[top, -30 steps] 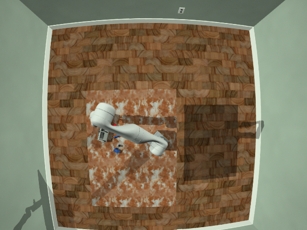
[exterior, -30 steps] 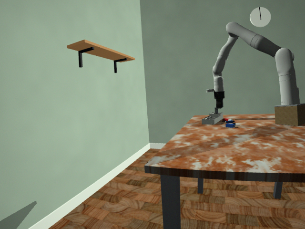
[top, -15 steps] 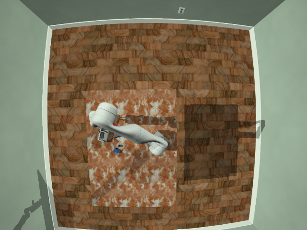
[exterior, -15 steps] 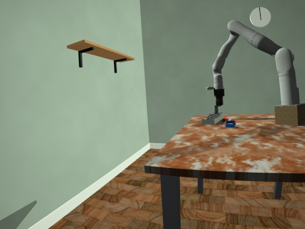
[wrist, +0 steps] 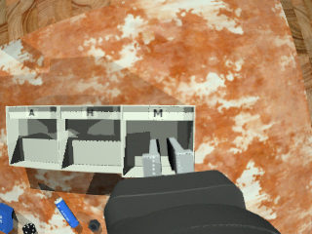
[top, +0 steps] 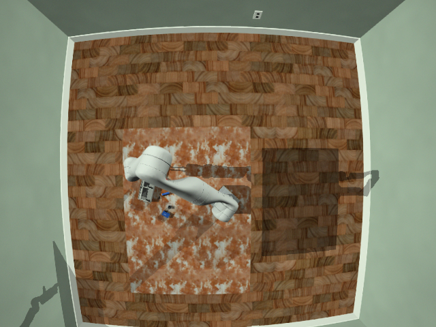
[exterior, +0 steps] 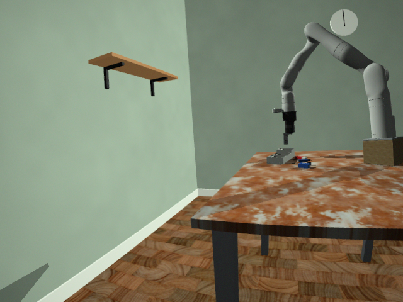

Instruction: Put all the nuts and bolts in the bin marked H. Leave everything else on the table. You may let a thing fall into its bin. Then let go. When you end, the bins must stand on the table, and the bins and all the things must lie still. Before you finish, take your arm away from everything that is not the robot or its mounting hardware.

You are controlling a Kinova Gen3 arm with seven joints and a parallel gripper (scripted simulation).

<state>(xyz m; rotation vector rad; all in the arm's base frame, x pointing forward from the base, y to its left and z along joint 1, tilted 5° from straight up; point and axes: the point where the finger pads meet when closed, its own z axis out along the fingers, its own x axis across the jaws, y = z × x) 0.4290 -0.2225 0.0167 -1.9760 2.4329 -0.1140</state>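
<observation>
Right now my hand is 30 mm short of the grey bin rack, 80 mm to the right of it and 70 mm above it. Also, from my hand: red piece (80 mm behind, 90 mm to the left, 80 mm below); dark nut (100 mm behind, 140 mm to the left, 90 mm below); blue stick (70 mm behind, 170 mm to the left, 80 mm below).
</observation>
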